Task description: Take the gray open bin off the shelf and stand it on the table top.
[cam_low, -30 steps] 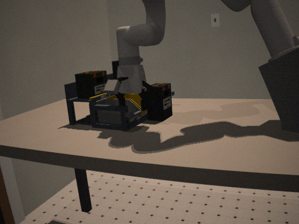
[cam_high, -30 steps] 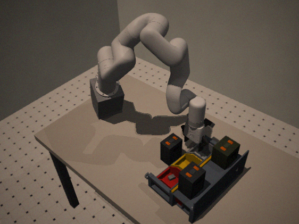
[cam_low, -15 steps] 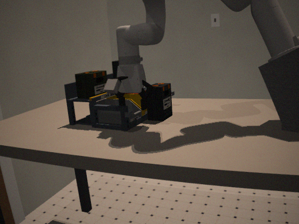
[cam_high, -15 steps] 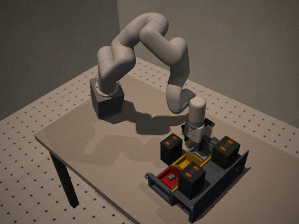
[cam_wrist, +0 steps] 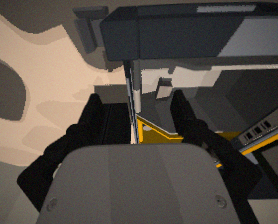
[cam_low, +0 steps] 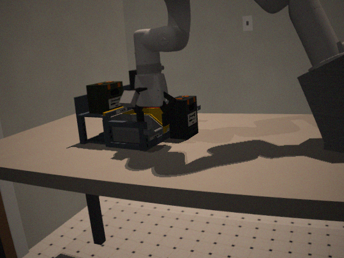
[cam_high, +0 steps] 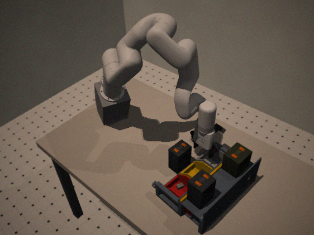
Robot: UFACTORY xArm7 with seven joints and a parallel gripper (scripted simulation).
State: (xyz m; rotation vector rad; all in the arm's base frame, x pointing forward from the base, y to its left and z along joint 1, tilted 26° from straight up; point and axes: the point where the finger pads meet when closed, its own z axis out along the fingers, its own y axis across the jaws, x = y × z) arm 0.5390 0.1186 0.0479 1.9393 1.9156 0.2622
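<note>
My hand is 8 cm short of the gray open bin and 3 cm above it. From my hand the other things lie so: yellow bin: 8 cm ahead, 12 cm to the right, 3 cm below; then red bin: 7 cm ahead, 23 cm to the right, 3 cm below; then dark box: 6 cm behind, 10 cm to the right.
</note>
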